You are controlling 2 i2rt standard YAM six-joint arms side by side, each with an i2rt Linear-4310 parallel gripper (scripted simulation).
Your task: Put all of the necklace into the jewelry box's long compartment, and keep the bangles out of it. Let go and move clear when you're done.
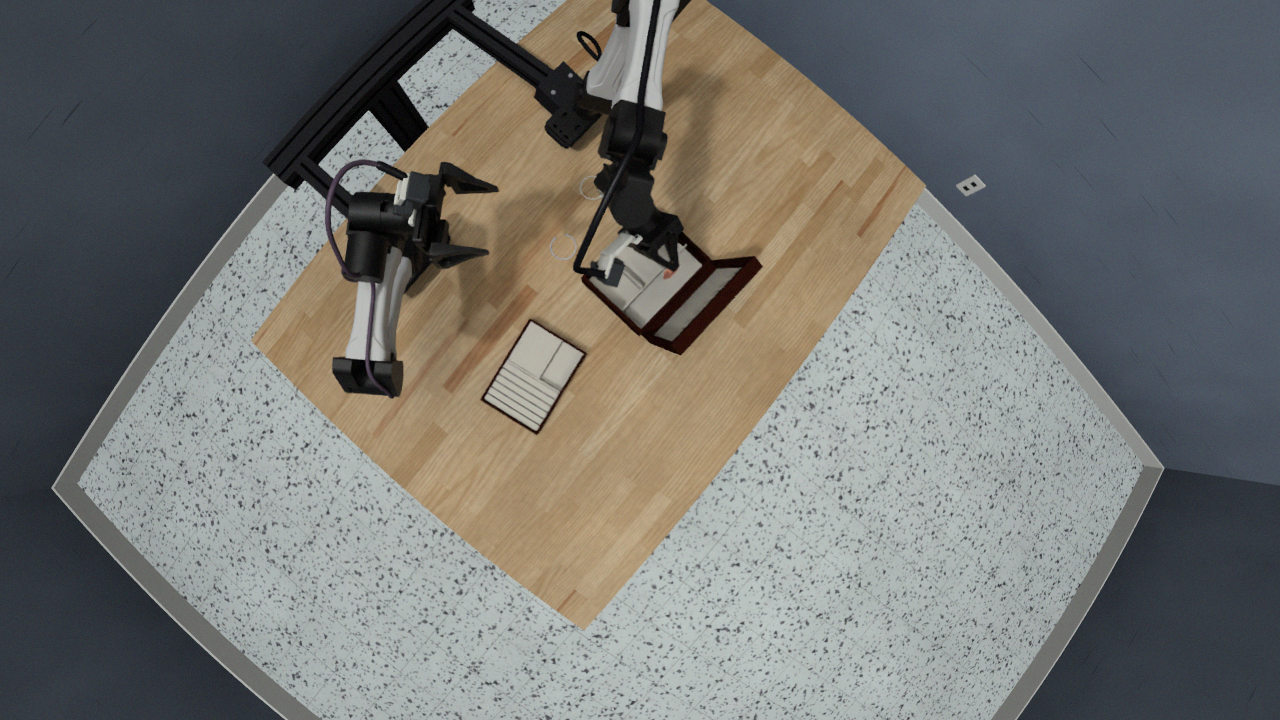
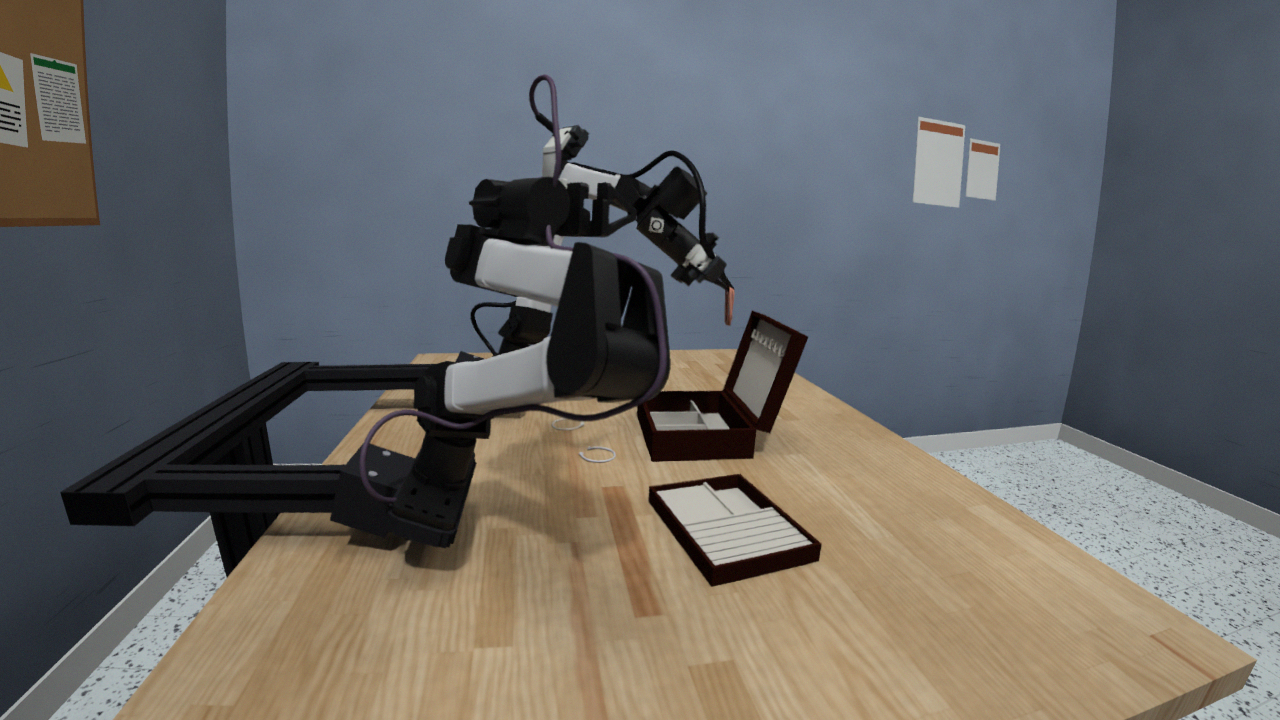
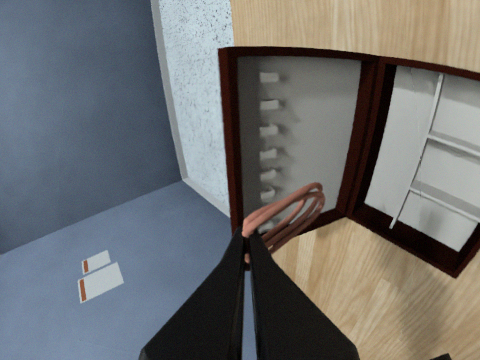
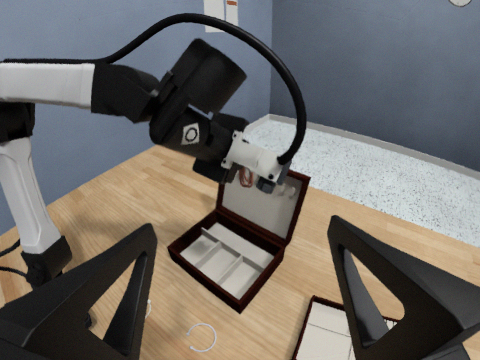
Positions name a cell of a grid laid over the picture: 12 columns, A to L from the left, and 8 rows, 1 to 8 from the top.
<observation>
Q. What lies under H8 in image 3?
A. My left gripper.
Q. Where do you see a shallow divided tray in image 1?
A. F4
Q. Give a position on a jewelry box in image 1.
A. G4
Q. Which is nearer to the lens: the jewelry box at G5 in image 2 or the shallow divided tray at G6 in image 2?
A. The shallow divided tray.
</observation>
